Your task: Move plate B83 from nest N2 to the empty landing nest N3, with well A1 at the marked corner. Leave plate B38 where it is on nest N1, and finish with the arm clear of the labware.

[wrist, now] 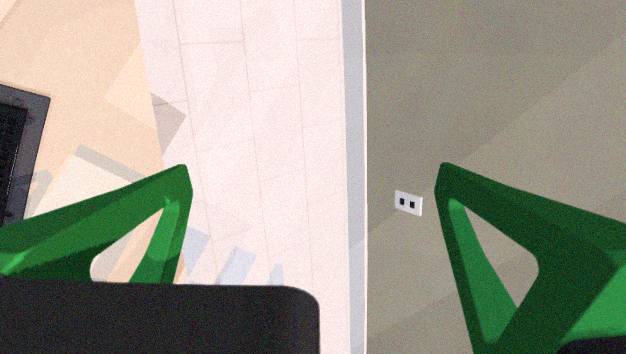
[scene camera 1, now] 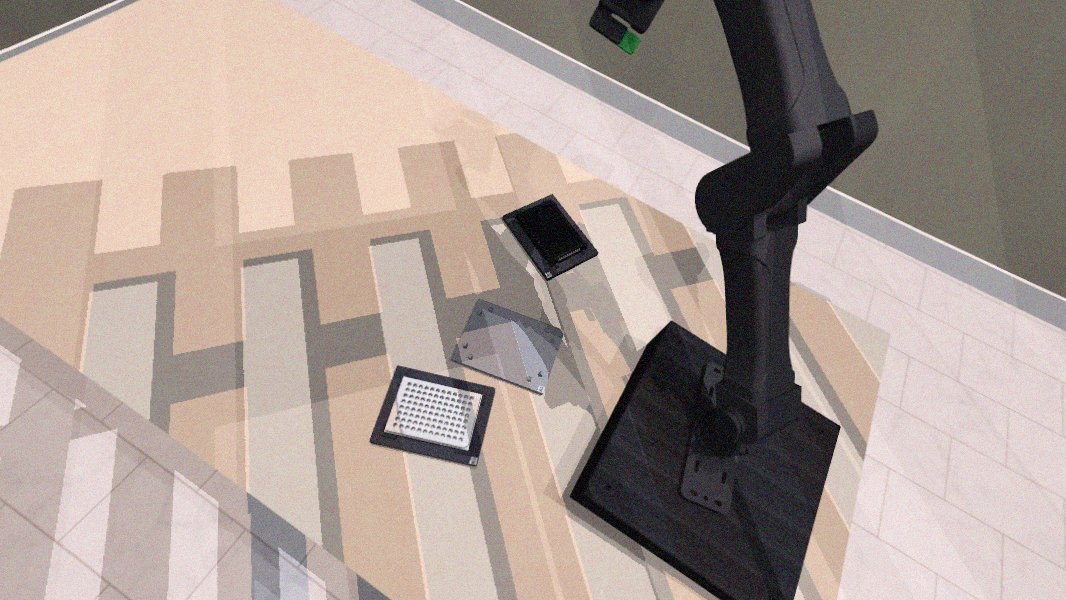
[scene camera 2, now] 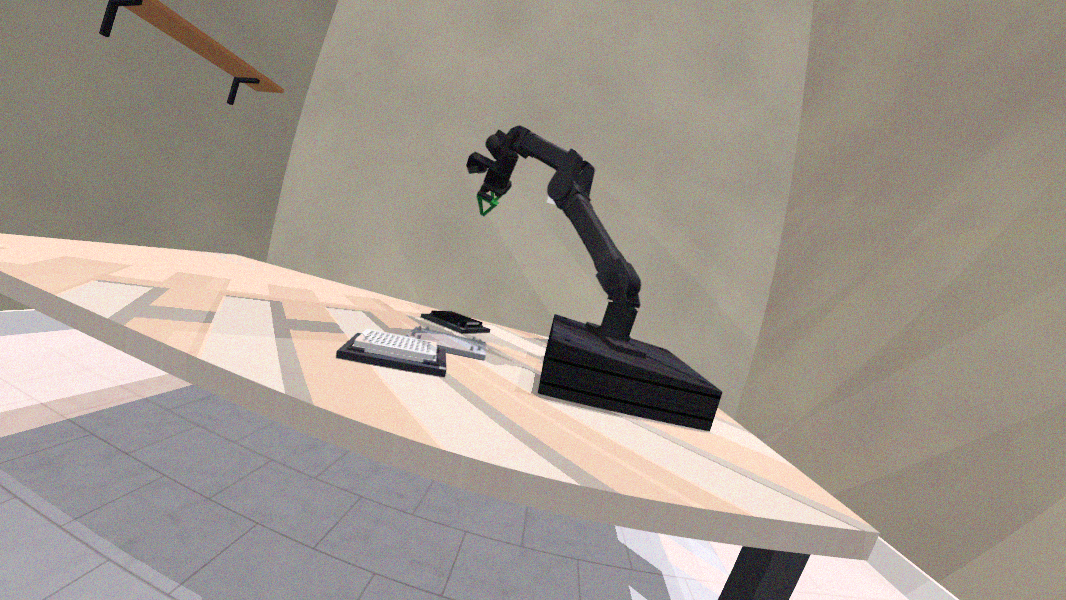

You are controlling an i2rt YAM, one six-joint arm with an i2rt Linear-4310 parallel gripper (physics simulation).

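Observation:
A white well plate (scene camera 1: pixel 434 412) (scene camera 2: pixel 399 345) sits flat in a dark nest (scene camera 1: pixel 432 450) (scene camera 2: pixel 395 362). A black well plate (scene camera 1: pixel 550 227) (wrist: pixel 9 135) sits in another dark nest (scene camera 1: pixel 535 257) (wrist: pixel 36 110) nearer the far table edge. An empty grey, see-through nest (scene camera 1: pixel 499 342) (scene camera 2: pixel 466 348) with small corner posts lies between them. Each nest has a small pale tag at one corner. The labels are too small to read, so I cannot tell which plate is B83. My gripper (scene camera 2: pixel 487 204) (wrist: pixel 313 177) is open and empty, high above the table; part of one green finger shows in scene camera 1.
The arm's black base block (scene camera 1: pixel 693 462) (scene camera 2: pixel 626 380) stands on the table (scene camera 2: pixel 522 462), to the right of the nests. A wooden shelf (scene camera 2: pixel 201 44) is on the wall at upper left. A wall socket (wrist: pixel 408 202) shows between the fingers. Striped shadows cross the table top.

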